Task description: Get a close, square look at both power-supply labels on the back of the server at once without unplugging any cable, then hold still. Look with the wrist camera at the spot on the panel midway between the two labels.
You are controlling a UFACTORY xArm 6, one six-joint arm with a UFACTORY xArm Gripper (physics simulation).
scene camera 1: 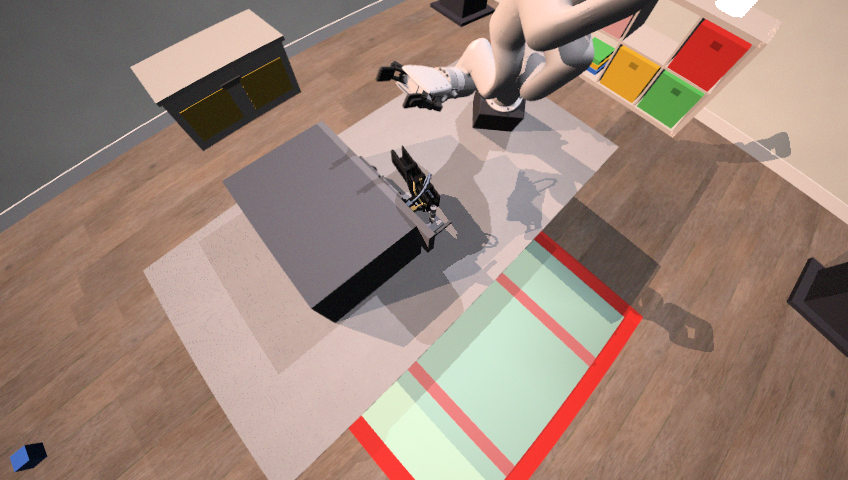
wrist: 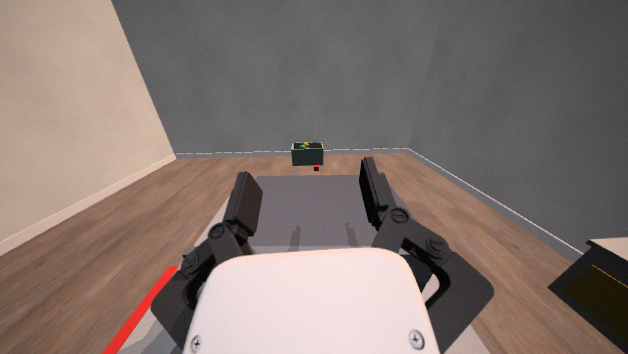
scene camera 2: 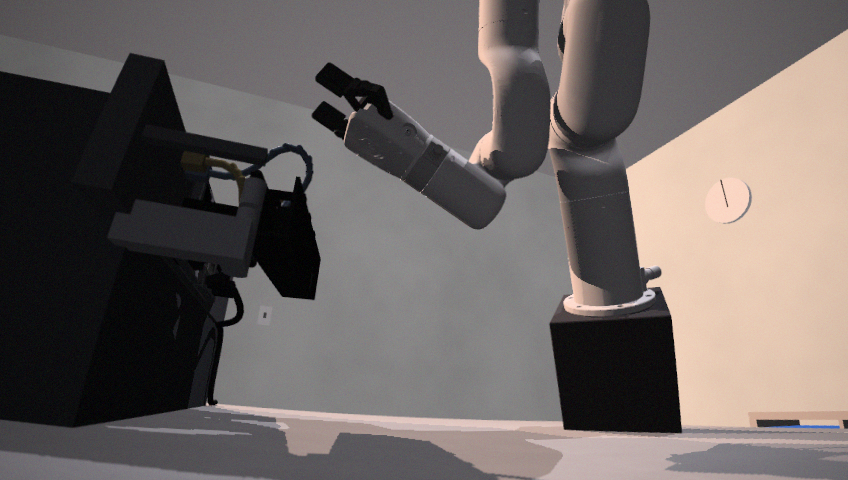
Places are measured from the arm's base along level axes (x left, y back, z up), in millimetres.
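Pixels of known places: gripper, fingertip midpoint: [scene camera 1: 391,87] [wrist: 306,175] [scene camera 2: 319,90]; arm's base at its link origin: [scene camera 1: 503,93] [scene camera 2: 609,303].
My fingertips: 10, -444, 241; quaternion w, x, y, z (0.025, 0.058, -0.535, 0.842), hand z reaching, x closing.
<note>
For each thing: its top centre in the pictures, then the offset to it from my fingertips, as dx, dy, dz. "*": a spot on its surface instead. Level surfaces: height alone.
- server at its top centre: [scene camera 2: 104,206] [wrist: 322,211] [scene camera 1: 327,191] -13, -211, -209
- blue cable at a spot on its surface: [scene camera 2: 310,163] * +124, +15, -188
- yellow cable at a spot on its surface: [scene camera 2: 229,165] * +162, -43, -225
- black cable at a spot on its surface: [scene camera 2: 240,309] * -53, -45, -296
- grey bracket at a spot on its surface: [scene camera 2: 178,231] * +216, -47, -303
- light mat at its surface level: dz -414
The server [scene camera 1: 321,208] [scene camera 2: 47,249] [wrist: 315,207] is a large dark box with a grey top. In the wrist view its top shows beyond and between the fingers, and its back panel does not show. Neither power-supply label can be made out in any view. A black folding arm [scene camera 1: 409,169] [scene camera 2: 289,243] sticks out from the server's back, with a blue cable [scene camera 2: 310,163] and a yellow cable [scene camera 2: 229,165] beside it. A black cable [scene camera 2: 240,309] hangs lower down. My gripper [scene camera 1: 396,88] [scene camera 2: 324,93] [wrist: 306,175] is open and empty, above and behind the server's back, apart from it.
A grey bracket [scene camera 2: 178,231] juts from the server's rear. A cabinet [scene camera 1: 208,59] [wrist: 595,295] stands to one side. A red-edged green floor area [scene camera 1: 476,368] lies beside the light mat [scene camera 1: 238,410]. A shelf [scene camera 1: 671,132] stands behind the arm's base. A dark bin [wrist: 307,157] is far off.
</note>
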